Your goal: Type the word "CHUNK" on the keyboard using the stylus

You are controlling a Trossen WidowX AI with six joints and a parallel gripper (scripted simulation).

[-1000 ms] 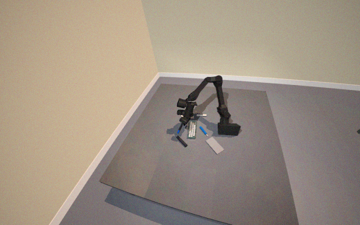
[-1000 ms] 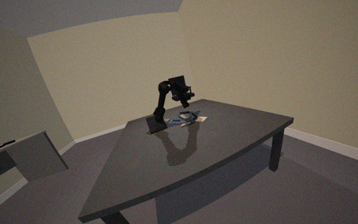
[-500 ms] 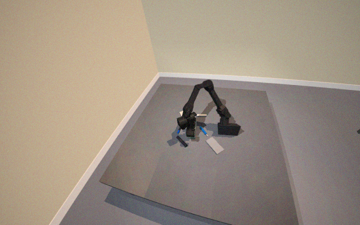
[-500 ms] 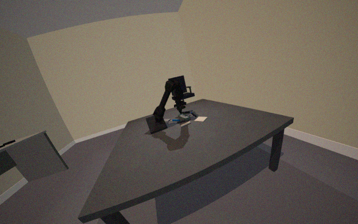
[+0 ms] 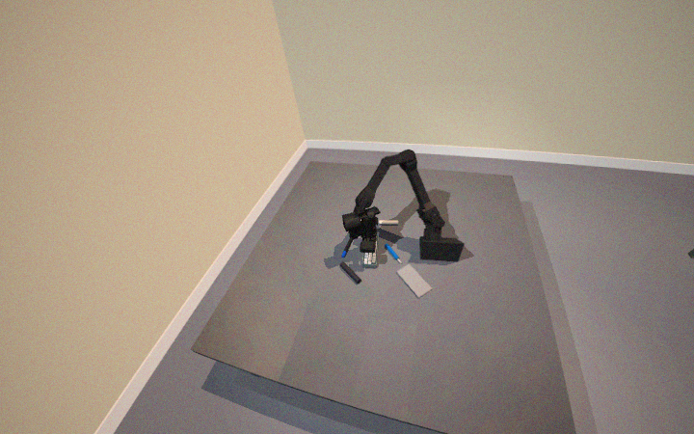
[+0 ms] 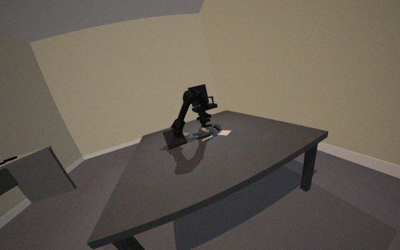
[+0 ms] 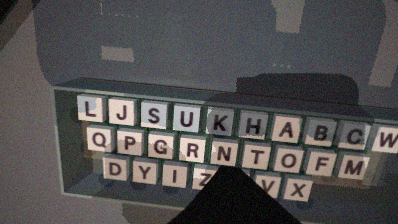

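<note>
The blue stylus is 120 mm behind my gripper tip, 30 mm to the left of it and 30 mm below it. From my gripper tip the other things lie so: black cylinder 80 mm ahead, 130 mm to the left, 30 mm below; blue pen 110 mm ahead, 30 mm below; white cylinder 80 mm behind, 180 mm to the right, 30 mm below.
</note>
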